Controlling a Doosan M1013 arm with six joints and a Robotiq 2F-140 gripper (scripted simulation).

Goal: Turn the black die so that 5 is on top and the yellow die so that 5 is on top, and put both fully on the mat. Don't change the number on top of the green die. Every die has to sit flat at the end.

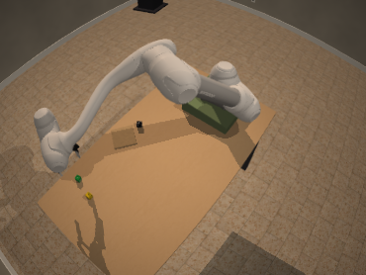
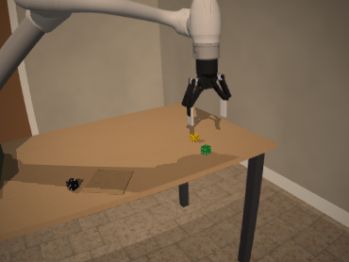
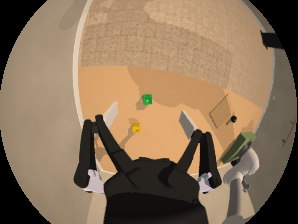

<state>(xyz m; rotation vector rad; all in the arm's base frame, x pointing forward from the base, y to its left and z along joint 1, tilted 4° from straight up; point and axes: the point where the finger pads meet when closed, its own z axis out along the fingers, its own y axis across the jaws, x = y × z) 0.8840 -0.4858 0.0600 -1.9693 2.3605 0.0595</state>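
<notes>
Right now the black die is 490 mm behind my hand, 140 mm to the left of it and 140 mm below it. From my hand the other things lie so: mat (380 mm behind, 150 mm below, 90 mm to the left); green die (140 mm below, 20 mm to the left, 10 mm ahead); yellow die (140 mm to the left, 140 mm below, 60 mm ahead).
</notes>
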